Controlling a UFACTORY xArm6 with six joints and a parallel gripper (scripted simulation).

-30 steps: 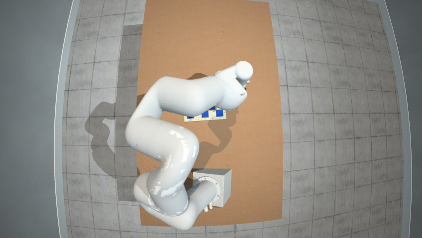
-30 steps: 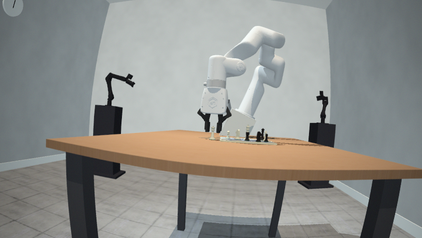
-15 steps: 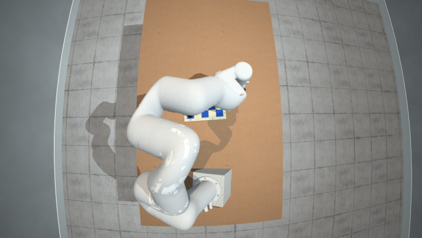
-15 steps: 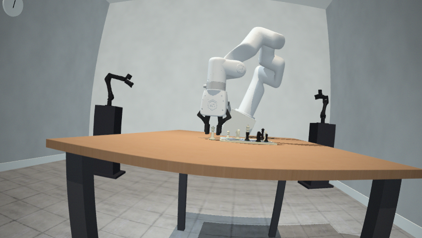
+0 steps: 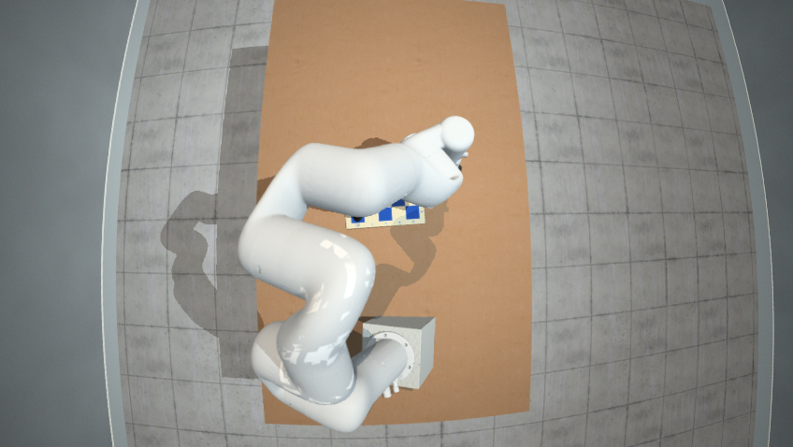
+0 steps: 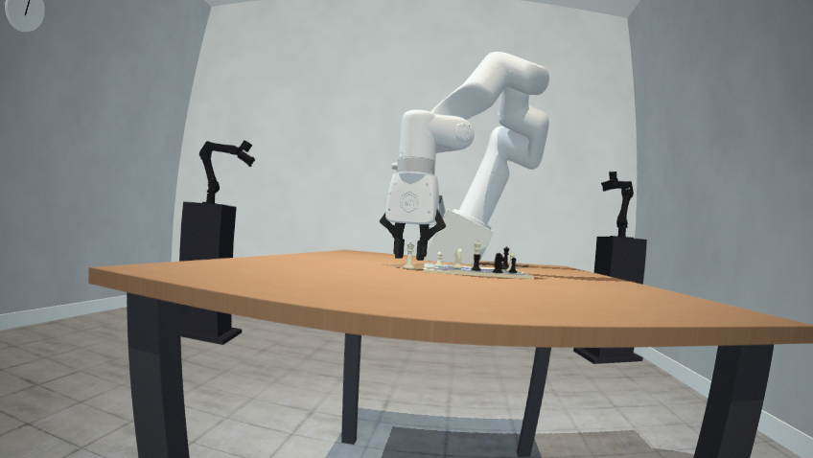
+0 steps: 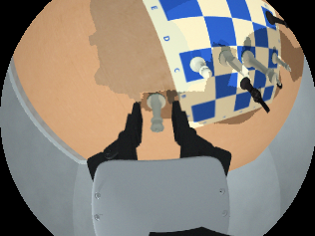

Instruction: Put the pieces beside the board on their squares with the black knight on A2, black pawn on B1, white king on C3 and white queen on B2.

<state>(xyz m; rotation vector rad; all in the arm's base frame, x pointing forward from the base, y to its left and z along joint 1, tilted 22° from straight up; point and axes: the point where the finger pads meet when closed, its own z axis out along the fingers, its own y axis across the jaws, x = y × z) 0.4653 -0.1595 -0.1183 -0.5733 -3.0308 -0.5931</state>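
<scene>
My hand is 3 cm past the white piece and 14 cm to the right of it. The rest, counted from my hand: black chess piece 10 cm behind, 22 cm to the left, 1 cm below; pale piece 4 cm behind, 10 cm to the left, 2 cm below; chessboard 3 cm behind, 14 cm to the left, 4 cm below.
</scene>
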